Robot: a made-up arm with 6 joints. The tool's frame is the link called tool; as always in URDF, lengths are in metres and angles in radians.
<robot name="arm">
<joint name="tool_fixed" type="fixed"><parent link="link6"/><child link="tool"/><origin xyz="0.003 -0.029 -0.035" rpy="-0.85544 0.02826 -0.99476"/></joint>
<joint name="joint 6" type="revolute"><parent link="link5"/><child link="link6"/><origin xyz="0.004 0.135 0.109" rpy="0 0 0"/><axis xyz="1 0 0"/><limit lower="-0.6" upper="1.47"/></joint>
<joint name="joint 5" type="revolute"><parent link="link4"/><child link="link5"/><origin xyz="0.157 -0.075 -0.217" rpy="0 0 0"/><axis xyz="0.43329 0.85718 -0.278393"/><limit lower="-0.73" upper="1.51"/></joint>
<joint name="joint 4" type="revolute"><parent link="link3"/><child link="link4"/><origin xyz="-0.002 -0.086 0.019" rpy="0 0 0"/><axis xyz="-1 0 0"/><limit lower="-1.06" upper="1.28"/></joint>
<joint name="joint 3" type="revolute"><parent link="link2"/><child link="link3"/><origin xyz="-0.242 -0.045 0.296" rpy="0 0 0"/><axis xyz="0.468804 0.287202 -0.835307"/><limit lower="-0.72" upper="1.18"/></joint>
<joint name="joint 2" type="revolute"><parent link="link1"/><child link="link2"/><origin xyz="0.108 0.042 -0.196" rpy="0 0 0"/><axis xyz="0.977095 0.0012 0.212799"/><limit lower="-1.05" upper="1.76"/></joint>
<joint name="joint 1" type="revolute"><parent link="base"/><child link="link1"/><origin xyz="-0.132 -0.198 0.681" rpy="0 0 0"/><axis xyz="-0.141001 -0.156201 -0.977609"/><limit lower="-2.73" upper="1.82"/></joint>
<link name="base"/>
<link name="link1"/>
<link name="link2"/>
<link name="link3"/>
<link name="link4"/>
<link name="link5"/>
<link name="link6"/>
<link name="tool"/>
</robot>
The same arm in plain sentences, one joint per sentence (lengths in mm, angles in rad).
The arm has six revolute joints in a row. What follows holds with every joint at zero, and every direction is one of the base frame's.
Joint 1 sits 132 mm along -x and 198 mm along -y and 681 mm along +z from the base frame's origin and rotates about the direction (-0.141001, -0.156201, -0.977609), from -2.73 to 1.82 rad.
Joint 2 sits 108 mm along +x and 42 mm along +y and 196 mm along -z from joint 1 and rotates about the direction (0.977095, 0.0012, 0.212799), from -1.05 to 1.76 rad.
Joint 3 sits 242 mm along -x and 45 mm along -y and 296 mm along +z from joint 2 and rotates about the direction (0.468804, 0.287202, -0.835307), from -0.72 to 1.18 rad.
Joint 4 sits 2 mm along -x and 86 mm along -y and 19 mm along +z from joint 3 and rotates about -x, from -1.06 to 1.28 rad.
Joint 5 sits 157 mm along +x and 75 mm along -y and 217 mm along -z from joint 4 and rotates about the direction (0.43329, 0.85718, -0.278393), from -0.73 to 1.51 rad.
Joint 6 sits 4 mm along +x and 135 mm along +y and 109 mm along +z from joint 5 and rotates about +x, from -0.6 to 1.47 rad.
The tool frame, which is the frame that the pose is given for, sits 3 mm along +x and 29 mm along -y and 35 mm along -z from joint 6; its axes are the base frame's turned by roll -0.8554, pitch 0.0283 and yaw -0.9948 rad (as in URDF: about the fixed x, then y, then z).

